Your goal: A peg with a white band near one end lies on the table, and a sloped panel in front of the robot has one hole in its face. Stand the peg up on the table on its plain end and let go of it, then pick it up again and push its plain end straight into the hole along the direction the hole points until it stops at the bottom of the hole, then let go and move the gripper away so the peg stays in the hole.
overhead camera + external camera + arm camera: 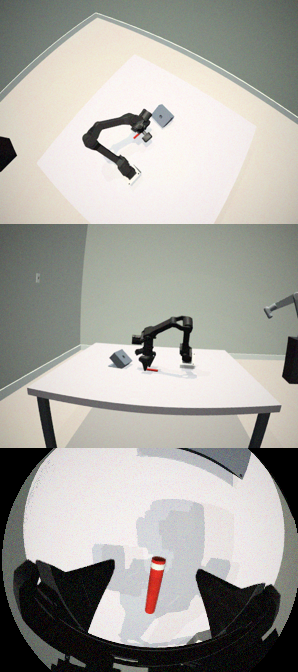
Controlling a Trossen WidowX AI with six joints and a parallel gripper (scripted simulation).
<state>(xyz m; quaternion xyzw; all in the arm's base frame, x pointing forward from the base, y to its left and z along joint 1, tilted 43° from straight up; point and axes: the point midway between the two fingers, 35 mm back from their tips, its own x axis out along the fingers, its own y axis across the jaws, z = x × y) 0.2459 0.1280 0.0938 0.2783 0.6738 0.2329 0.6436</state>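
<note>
Right now my gripper tip is 10 mm past the red peg. Round my gripper tip: grey sloped panel 190 mm ahead, 40 mm to the right, 40 mm above.
</note>
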